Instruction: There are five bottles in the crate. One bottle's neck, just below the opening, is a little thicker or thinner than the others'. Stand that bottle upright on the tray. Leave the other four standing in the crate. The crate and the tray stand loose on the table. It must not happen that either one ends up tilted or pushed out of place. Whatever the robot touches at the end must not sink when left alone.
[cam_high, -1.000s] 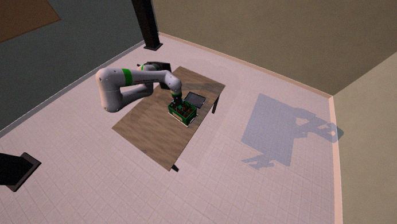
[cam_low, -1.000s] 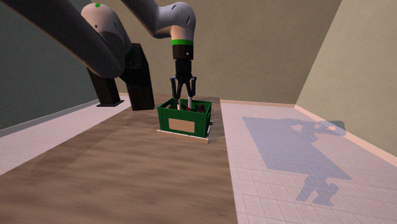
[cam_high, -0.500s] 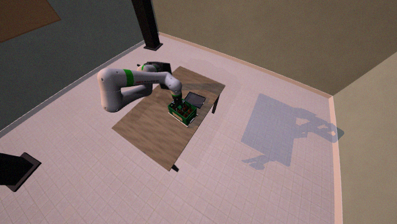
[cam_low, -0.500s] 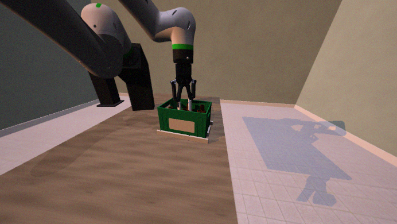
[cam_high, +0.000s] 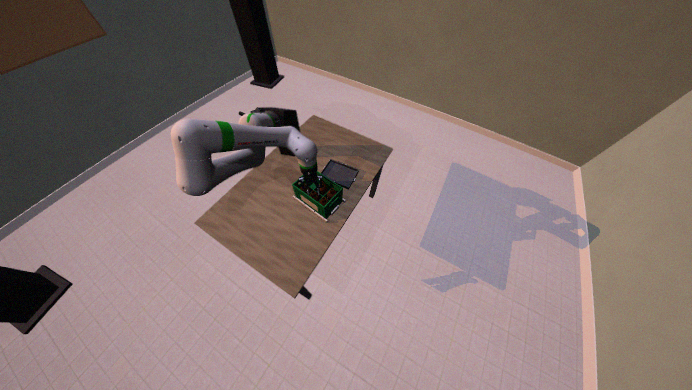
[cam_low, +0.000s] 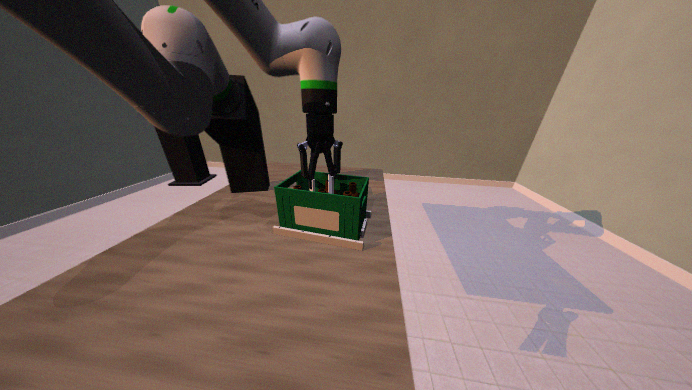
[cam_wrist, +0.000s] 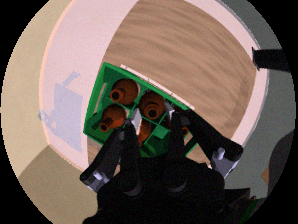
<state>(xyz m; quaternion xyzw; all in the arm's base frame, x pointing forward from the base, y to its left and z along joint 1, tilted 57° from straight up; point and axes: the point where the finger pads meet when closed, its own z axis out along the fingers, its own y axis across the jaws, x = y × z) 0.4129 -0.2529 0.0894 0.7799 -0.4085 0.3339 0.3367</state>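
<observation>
Right now the brown bottle is 90 mm below my hand. Also, from my hand: dark tray 310 mm to the left, 160 mm below, 60 mm ahead; then green crate 90 mm below, 40 mm to the left, 10 mm ahead.
</observation>
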